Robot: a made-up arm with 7 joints.
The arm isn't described. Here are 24 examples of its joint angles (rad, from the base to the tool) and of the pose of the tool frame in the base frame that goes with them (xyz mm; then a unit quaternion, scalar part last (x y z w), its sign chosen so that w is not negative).
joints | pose
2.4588 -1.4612 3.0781 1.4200 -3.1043 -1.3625 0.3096 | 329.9 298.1 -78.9 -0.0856 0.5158 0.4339 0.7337
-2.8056 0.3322 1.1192 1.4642 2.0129 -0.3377 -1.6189 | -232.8 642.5 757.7 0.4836 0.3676 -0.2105 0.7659
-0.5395 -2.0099 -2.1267 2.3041 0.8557 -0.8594 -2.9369 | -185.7 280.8 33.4 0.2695 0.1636 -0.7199 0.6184
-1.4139 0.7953 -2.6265 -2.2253 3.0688 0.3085 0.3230 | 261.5 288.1 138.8 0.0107 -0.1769 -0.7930 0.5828
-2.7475 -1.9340 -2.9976 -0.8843 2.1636 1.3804 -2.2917 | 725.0 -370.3 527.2 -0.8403 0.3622 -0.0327 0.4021
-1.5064 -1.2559 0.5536 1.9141 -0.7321 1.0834 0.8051 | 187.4 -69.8 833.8 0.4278 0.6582 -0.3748 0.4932
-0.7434 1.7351 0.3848 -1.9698 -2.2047 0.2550 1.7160 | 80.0 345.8 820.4 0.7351 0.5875 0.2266 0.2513
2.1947 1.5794 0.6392 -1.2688 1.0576 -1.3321 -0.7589 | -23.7 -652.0 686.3 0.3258 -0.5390 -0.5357 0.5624
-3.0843 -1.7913 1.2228 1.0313 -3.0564 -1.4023 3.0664 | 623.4 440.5 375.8 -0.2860 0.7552 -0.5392 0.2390
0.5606 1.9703 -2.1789 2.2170 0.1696 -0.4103 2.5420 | 432.0 203.9 566.0 0.9047 0.0907 -0.2628 0.3228
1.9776 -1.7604 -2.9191 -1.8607 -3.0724 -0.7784 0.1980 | 94.9 508.8 835.0 0.3939 -0.8537 0.2799 0.1944
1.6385 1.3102 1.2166 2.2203 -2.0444 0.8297 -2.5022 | -437.8 -200.6 184.3 0.2364 0.0659 0.9584 0.1456
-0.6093 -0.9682 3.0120 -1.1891 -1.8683 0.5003 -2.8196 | -196.0 -130.6 1195.3 -0.4579 -0.8511 0.0857 0.2420
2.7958 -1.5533 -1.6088 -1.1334 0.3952 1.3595 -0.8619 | 611.3 631.0 471.8 0.7909 -0.2585 -0.5028 0.2343
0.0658 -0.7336 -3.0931 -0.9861 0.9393 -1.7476 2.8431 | -134.6 -126.5 1097.1 -0.5056 0.2714 0.6780 0.4593
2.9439 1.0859 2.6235 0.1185 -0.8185 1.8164 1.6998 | -740.8 19.1 845.7 0.5760 -0.4247 0.3033 0.6291
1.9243 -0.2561 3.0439 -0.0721 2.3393 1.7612 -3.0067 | 150.3 57.1 1247.1 -0.4184 -0.5341 -0.2730 0.6820
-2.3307 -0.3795 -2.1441 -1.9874 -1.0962 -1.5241 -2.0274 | 27.4 344.9 698.6 -0.1570 0.6298 -0.2967 0.7004
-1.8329 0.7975 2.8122 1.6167 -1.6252 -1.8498 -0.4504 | -10.2 7.9 987.5 -0.7091 0.0210 -0.6612 0.2440
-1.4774 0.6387 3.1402 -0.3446 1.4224 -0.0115 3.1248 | 70.4 771.4 1073.9 0.8806 0.0296 -0.0660 0.4682
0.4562 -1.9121 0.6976 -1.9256 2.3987 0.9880 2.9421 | 52.5 204.3 -91.9 -0.5686 -0.1583 0.4492 0.6707
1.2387 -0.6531 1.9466 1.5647 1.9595 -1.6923 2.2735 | -525.3 121.3 670.0 -0.6600 -0.4331 -0.2859 0.5432
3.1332 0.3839 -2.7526 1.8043 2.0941 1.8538 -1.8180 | 138.9 -271.8 902.2 -0.5027 0.6378 0.1076 0.5735
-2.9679 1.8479 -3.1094 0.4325 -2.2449 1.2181 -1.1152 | -922.5 266.3 235.9 0.2923 0.4042 -0.4798 0.7218
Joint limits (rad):
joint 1: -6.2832..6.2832
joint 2: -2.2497..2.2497
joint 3: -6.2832..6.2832
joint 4: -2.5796..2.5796
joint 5: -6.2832..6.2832
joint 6: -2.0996..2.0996
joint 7: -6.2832..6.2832
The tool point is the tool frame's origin. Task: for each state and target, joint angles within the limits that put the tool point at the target. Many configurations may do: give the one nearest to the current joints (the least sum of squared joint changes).
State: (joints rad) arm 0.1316 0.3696 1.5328 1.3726 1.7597 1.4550 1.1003
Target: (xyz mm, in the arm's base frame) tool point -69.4 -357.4 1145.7
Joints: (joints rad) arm 0.1811 0.2694 1.7102 1.0183 1.8546 1.4299 1.1003
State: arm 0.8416 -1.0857 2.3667 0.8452 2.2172 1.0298 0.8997
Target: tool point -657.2 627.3 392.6
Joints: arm 0.9529 -1.1109 2.4224 0.9933 2.1720 1.1203 0.8997
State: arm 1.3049 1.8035 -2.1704 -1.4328 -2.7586 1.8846 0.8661
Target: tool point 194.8 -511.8 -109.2
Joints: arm 0.7204 1.8214 -2.5850 -0.9605 -2.8612 1.7875 0.8661
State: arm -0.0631 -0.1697 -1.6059 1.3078 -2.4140 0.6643 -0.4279
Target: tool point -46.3 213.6 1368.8
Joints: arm -0.0427 -0.0075 -1.5824 0.5060 -2.4975 0.5055 -0.4279
